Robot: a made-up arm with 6 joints.
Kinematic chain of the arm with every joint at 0, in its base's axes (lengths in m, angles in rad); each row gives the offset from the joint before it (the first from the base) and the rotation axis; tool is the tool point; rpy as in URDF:
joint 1: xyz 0 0 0.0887 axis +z
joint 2: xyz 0 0 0 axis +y
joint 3: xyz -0.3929 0 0.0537 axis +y
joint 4: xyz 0.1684 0 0.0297 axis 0.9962 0 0.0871
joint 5: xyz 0 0 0 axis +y
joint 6: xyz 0.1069 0 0.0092 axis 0.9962 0 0.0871
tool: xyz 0 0 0 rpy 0 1.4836 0
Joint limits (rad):
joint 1: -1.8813..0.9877
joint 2: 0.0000..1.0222
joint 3: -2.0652..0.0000
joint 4: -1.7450..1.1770
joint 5: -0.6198..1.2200
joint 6: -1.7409..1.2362
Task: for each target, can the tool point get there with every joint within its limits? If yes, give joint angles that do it. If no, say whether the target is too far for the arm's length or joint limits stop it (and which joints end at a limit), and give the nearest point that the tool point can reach.
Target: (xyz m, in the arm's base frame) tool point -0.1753 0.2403 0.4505
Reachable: yes | joints -1.0391 0.1287 -1.2914 -1.0731 0.3141 -0.3206
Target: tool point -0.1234 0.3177 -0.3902
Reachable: no: joint limits stop it (at a limit: joint 2, joint 3, joint 5) | nearest point -0.0649 0.1670 0.0749 | short by 0.492 m
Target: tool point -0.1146 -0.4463 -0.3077
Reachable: no: joint limits stop it (at a limit: joint 1, joint 2, joint 3, joint 5) | nearest point -0.0727 -0.1671 0.0798 | short by 0.479 m
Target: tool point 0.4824 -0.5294 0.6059
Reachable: no: too far | nearest point -0.0129 -0.2027 0.6059 | short by 0.593 m
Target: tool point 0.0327 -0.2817 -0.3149
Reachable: no: joint limits stop it (at a limit: joint 1, joint 2, joint 3, joint 5) | nearest point -0.0694 -0.1695 0.0813 | short by 0.424 m
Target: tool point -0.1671 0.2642 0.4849
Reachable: yes | joints -0.9741 0.1915 -1.2661 -0.2916 -0.3389 0.4464
